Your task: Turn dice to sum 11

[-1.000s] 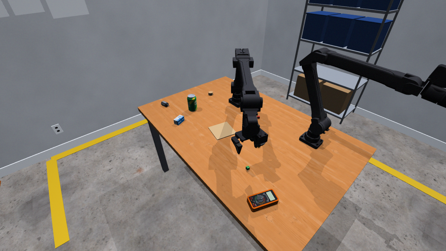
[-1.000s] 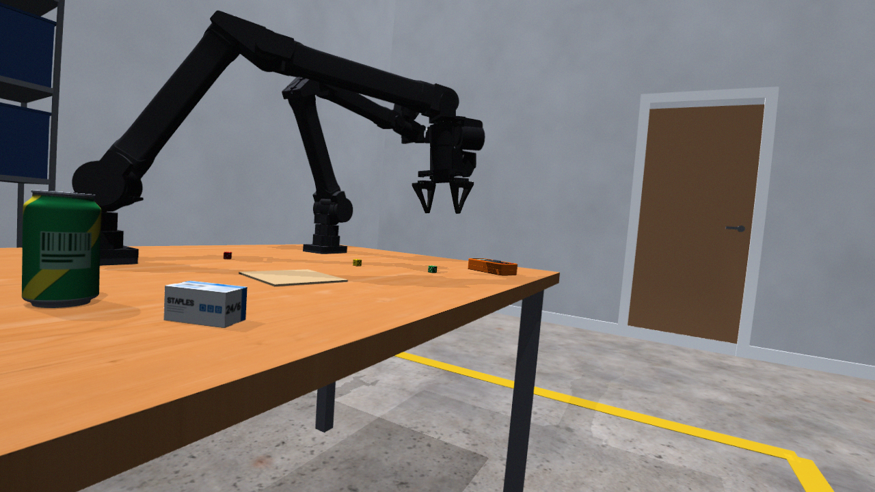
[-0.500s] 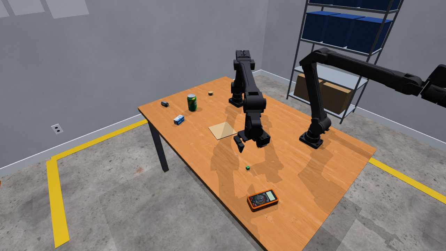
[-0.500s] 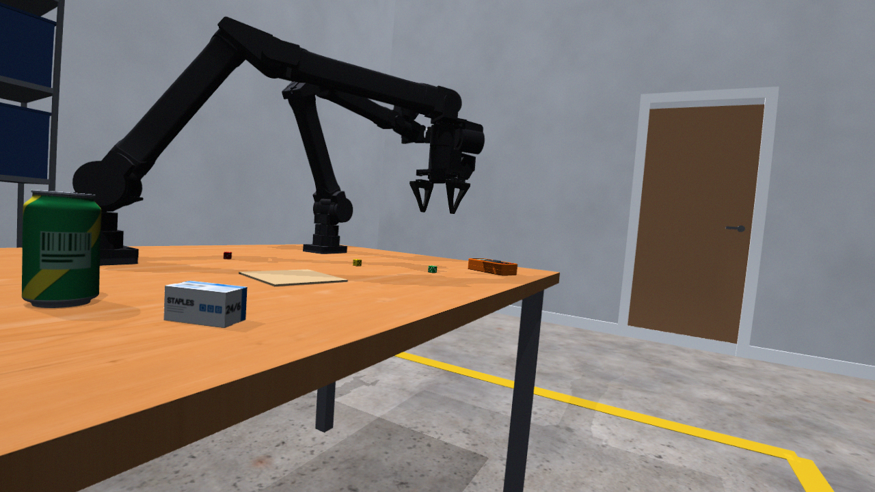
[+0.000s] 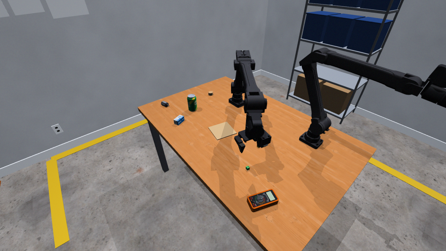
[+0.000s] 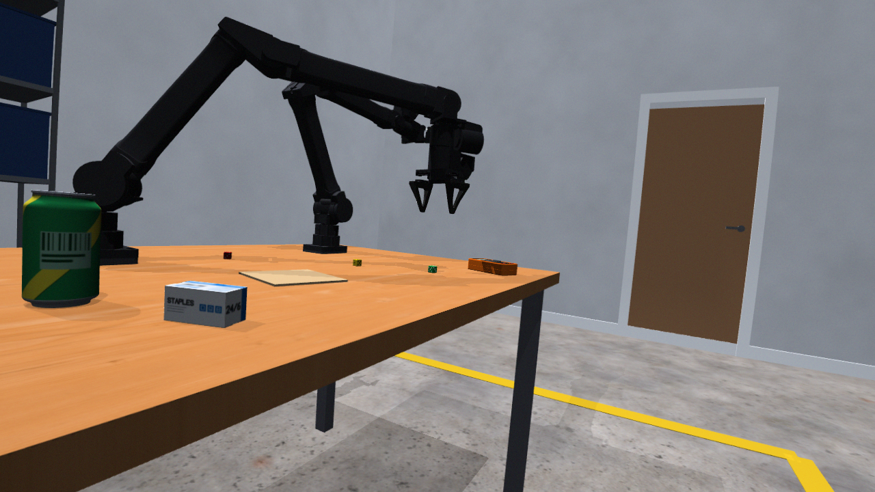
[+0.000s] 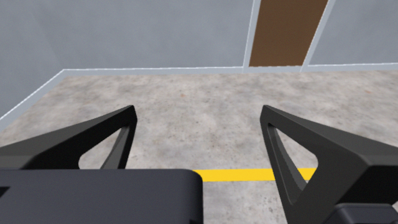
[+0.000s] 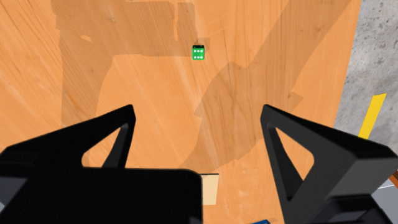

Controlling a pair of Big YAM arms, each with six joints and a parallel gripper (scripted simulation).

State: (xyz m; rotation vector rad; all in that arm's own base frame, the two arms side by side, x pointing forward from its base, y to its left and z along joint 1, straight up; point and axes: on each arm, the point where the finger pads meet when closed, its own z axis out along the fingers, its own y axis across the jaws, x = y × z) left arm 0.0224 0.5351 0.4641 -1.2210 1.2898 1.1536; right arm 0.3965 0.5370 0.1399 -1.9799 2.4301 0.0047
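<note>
Right now the green die is 14 cm below my right hand. Round my right hand: yellow die: 17 cm behind, 7 cm to the right, 14 cm below; then tan mat: 12 cm behind, 33 cm to the right, 15 cm below; then red die: 40 cm behind, 25 cm to the right, 14 cm below.
</note>
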